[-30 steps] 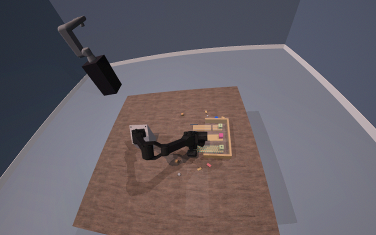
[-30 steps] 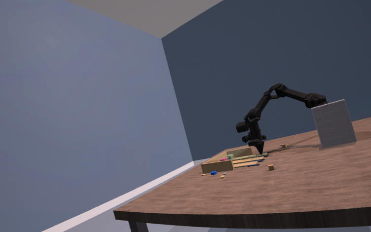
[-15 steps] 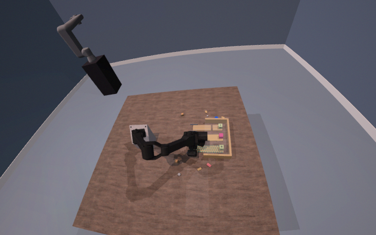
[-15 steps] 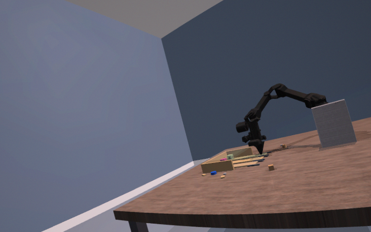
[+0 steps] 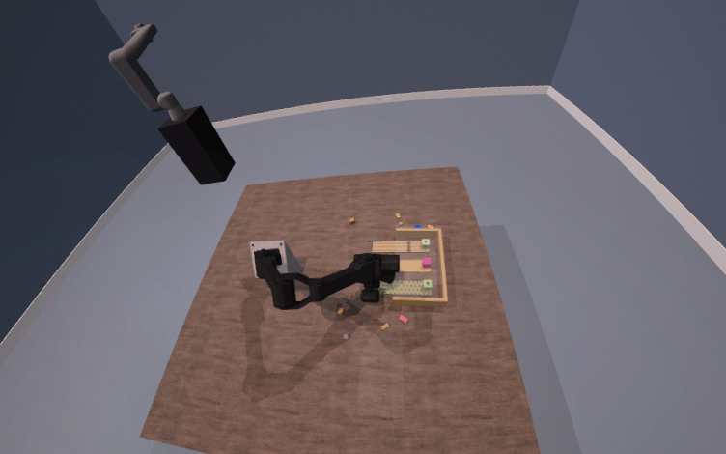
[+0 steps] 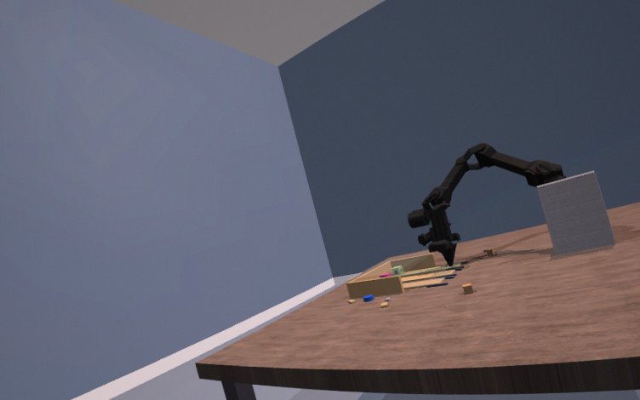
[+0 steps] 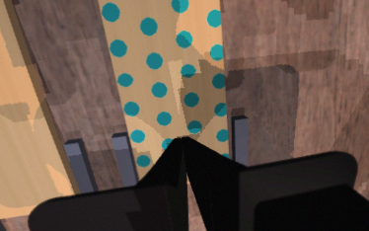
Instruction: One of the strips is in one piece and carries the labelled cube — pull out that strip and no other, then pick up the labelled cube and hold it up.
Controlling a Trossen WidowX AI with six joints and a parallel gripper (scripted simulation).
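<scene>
My gripper tip is 90 mm short of the strip and 10 mm to the left of it.
</scene>
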